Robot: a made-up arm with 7 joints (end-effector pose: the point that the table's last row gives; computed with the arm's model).
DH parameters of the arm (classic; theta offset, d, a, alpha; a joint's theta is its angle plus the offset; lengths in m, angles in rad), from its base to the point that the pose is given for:
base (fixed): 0 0.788 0.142 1.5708
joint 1: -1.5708 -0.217 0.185 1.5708
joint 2: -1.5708 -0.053 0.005 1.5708
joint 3: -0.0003 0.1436 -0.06 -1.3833
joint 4: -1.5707 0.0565 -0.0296 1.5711
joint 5: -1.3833 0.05 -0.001 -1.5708
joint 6: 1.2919 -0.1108 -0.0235 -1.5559
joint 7: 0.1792 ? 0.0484 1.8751
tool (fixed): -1.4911 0.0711 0 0
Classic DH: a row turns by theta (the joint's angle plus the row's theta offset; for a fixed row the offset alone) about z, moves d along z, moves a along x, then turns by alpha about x.
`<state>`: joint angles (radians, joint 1 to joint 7).
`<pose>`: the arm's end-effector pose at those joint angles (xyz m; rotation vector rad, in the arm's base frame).
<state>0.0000 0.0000 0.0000 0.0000 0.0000 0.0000 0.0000</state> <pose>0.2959 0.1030 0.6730 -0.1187 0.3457 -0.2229</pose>
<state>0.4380 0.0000 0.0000 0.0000 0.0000 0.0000 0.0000</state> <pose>0.3302 0.1030 0.7491 -0.0672 -0.0900 -0.2423</pose>
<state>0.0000 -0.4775 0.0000 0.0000 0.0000 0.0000 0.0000</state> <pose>0.2959 0.0836 0.6128 0.3520 0.3904 -0.1355</pose>
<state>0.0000 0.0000 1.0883 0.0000 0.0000 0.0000 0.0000</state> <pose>0.3472 0.2562 0.6730 -0.2888 0.2412 0.8530</pose>
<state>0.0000 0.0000 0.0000 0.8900 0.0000 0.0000 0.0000</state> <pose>0.3082 0.0833 0.7375 -1.0058 0.2167 -0.1968</pose>
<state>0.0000 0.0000 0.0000 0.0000 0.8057 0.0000 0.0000</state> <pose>0.2858 0.1030 0.8068 -0.0219 -0.4557 -0.2525</pose>
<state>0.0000 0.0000 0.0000 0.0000 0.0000 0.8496 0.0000</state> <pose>0.2473 0.2285 0.6730 -0.2542 0.2698 0.6171</pose>
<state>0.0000 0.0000 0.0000 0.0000 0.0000 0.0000 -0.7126</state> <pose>0.2818 0.0524 0.6979 0.5772 0.2121 -0.1156</pose>
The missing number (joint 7, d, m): -0.137
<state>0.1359 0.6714 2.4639 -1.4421 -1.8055 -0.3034 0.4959</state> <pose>0.2590 0.1041 0.7866 1.2282 -1.2382 -1.2380</pose>
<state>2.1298 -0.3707 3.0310 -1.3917 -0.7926 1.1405 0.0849</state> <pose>0.1120 0.0694 0.8425 -2.1047 1.8179 0.8362</pose>
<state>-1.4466 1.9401 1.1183 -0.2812 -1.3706 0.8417 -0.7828</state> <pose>0.0085 0.2221 0.7481 1.2217 -1.9513 0.5094</pose>
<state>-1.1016 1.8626 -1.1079 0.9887 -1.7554 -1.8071 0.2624</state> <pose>-0.1859 0.5447 0.7808 0.6333 1.1751 1.6480</pose>
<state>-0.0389 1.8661 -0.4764 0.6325 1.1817 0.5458 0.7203</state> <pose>0.2727 0.3775 0.5572 2.5712 0.8399 -0.5051</pose>
